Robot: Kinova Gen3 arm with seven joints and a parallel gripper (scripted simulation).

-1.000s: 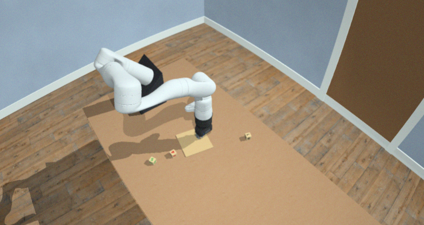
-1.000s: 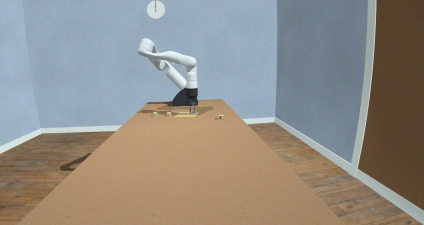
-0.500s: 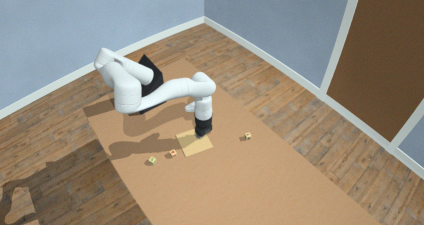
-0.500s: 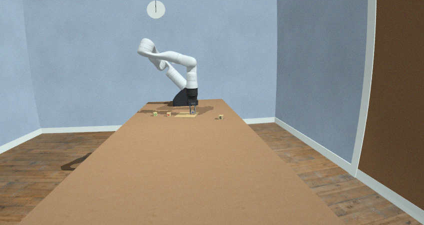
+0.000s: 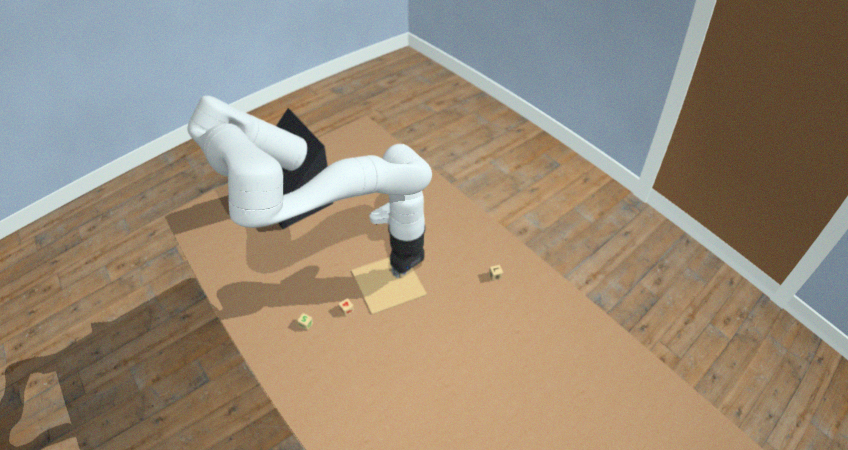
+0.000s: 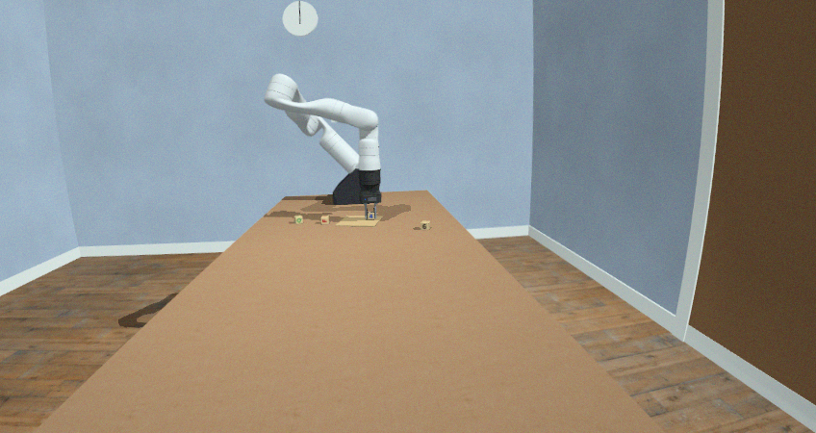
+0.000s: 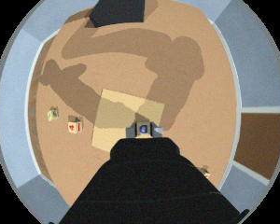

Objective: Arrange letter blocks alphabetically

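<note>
Right now my hand is 10 mm short of the tan mat, 40 mm to the left of it and 30 mm above it.
</note>
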